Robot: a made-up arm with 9 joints. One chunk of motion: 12 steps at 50 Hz.
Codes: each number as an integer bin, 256 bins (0 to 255) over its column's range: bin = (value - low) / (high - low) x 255, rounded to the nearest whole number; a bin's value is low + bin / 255 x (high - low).
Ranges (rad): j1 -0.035..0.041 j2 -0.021..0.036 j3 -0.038..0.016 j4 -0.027..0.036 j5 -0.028..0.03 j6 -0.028..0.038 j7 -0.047..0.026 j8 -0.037..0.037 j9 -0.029..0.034
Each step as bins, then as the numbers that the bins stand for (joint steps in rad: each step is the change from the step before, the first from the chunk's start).
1 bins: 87 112 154 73 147 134 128 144 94
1 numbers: -0.00907 0.00404 -0.00539 -0.00896 0.00544 0.00668 -0.01036 0.00479 -0.00578
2 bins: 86 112 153 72 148 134 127 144 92
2 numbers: -0.00937 0.00404 -0.00560 -0.00921 0.00566 0.00668 -0.01064 0.00479 -0.00627
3 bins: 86 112 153 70 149 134 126 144 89
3 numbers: -0.00937 0.00404 -0.00560 -0.00971 0.00589 0.00668 -0.01093 0.00479 -0.00701
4 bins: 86 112 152 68 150 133 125 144 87
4 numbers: -0.00937 0.00404 -0.00581 -0.01020 0.00612 0.00642 -0.01122 0.00479 -0.00751
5 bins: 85 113 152 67 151 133 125 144 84
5 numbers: -0.00967 0.00426 -0.00581 -0.01045 0.00635 0.00642 -0.01122 0.00479 -0.00825
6 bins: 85 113 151 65 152 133 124 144 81
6 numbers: -0.00967 0.00426 -0.00602 -0.01094 0.00657 0.00642 -0.01150 0.00479 -0.00899
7 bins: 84 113 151 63 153 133 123 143 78
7 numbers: -0.00996 0.00426 -0.00602 -0.01144 0.00680 0.00642 -0.01179 0.00450 -0.00973
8 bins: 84 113 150 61 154 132 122 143 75
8 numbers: -0.00996 0.00426 -0.00624 -0.01193 0.00703 0.00616 -0.01207 0.00450 -0.01047
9 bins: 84 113 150 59 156 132 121 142 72
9 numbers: -0.00996 0.00426 -0.00624 -0.01242 0.00748 0.00616 -0.01236 0.00421 -0.01121
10 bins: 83 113 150 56 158 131 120 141 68
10 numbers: -0.01026 0.00426 -0.00624 -0.01316 0.00794 0.00591 -0.01265 0.00392 -0.01220
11 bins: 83 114 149 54 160 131 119 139 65
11 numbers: -0.01026 0.00448 -0.00645 -0.01366 0.00839 0.00591 -0.01293 0.00334 -0.01294
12 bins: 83 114 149 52 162 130 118 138 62
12 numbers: -0.01026 0.00448 -0.00645 -0.01415 0.00885 0.00565 -0.01322 0.00305 -0.01368
